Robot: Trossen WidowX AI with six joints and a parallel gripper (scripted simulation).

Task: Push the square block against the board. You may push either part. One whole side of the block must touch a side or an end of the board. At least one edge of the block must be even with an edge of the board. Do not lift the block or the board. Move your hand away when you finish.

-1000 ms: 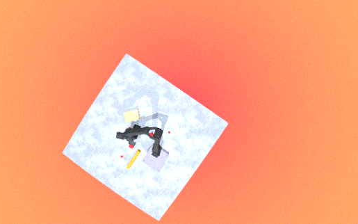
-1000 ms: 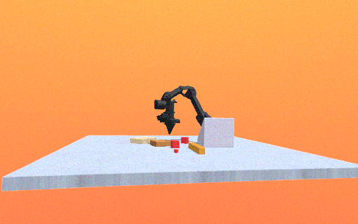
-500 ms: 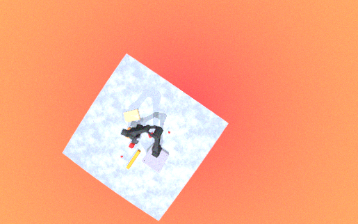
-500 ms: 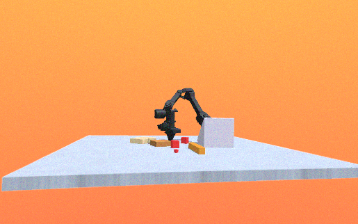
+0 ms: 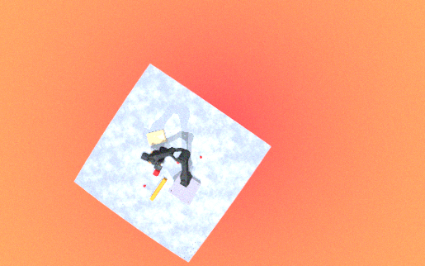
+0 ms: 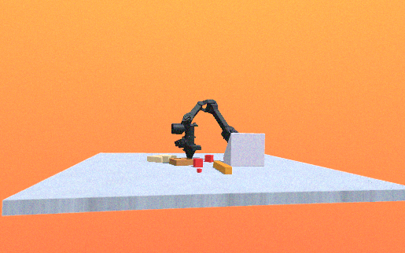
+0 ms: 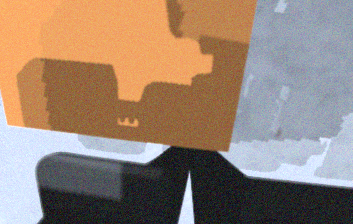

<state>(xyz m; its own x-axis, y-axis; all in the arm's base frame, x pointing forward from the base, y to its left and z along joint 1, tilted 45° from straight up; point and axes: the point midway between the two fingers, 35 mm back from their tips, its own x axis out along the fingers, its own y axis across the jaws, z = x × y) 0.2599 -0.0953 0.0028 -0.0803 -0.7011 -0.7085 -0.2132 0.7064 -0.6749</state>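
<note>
The square block lies 5 cm ahead of my gripper tip, 5 cm to the left of it and 1 cm above it. Round my gripper tip: long yellow-orange bar 10 cm behind, 27 cm to the left, 1 cm above; then cream board 14 cm ahead, 11 cm to the right, 1 cm above.
</note>
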